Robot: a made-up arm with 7 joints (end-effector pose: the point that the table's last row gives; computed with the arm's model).
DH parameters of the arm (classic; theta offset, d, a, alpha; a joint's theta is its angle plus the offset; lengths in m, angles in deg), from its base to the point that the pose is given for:
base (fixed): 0 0 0 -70
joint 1: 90 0 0 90
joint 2: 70 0 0 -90
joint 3: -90 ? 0.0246 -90
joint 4: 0 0 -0.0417 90
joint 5: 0 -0.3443 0 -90
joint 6: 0 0 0 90
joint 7: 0 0 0 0
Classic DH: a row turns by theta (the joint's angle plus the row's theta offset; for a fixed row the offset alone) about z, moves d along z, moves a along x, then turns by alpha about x.
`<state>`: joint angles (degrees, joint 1 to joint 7).
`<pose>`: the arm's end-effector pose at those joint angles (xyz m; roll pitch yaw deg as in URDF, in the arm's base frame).
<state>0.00 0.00 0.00 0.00 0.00 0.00 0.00</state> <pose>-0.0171 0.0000 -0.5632 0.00 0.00 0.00</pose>
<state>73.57 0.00 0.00 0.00 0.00 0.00 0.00</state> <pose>-0.5125 -0.1354 -0.1911 32.15 64.33 49.23</pose>
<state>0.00 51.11 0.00 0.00 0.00 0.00 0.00</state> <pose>-0.0171 0.4384 -0.3536 51.11 0.00 0.00</pose>
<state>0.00 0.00 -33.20 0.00 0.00 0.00 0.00</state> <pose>-0.0143 0.0094 -0.5632 0.00 0.00 -33.20</pose>
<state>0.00 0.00 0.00 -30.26 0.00 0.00 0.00</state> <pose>0.1621 0.0000 -0.5373 0.00 -30.26 0.00</pose>
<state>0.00 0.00 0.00 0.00 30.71 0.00 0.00</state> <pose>-0.0171 0.0000 -0.5632 0.00 0.00 30.71</pose>
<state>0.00 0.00 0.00 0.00 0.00 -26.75 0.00</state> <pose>-0.0171 0.0000 -0.5632 0.00 -26.75 0.00</pose>
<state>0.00 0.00 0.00 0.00 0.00 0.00 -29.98</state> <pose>-0.0171 0.0000 -0.5632 0.00 0.00 -29.98</pose>
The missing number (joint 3, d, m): -0.2189
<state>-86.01 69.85 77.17 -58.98 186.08 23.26 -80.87</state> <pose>0.0608 0.4652 0.2354 141.30 53.76 91.58</pose>
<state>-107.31 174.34 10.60 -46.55 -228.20 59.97 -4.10</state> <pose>-0.5088 0.1271 0.1469 -175.68 -1.13 -173.54</pose>
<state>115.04 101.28 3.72 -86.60 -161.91 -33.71 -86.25</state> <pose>-0.1718 0.3747 -0.2070 65.22 4.16 33.69</pose>
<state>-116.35 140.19 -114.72 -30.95 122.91 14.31 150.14</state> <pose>-0.0938 0.5486 0.0678 63.13 82.53 -39.33</pose>
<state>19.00 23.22 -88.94 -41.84 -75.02 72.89 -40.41</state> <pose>-0.1638 -0.0158 -0.5253 -29.42 45.19 160.10</pose>
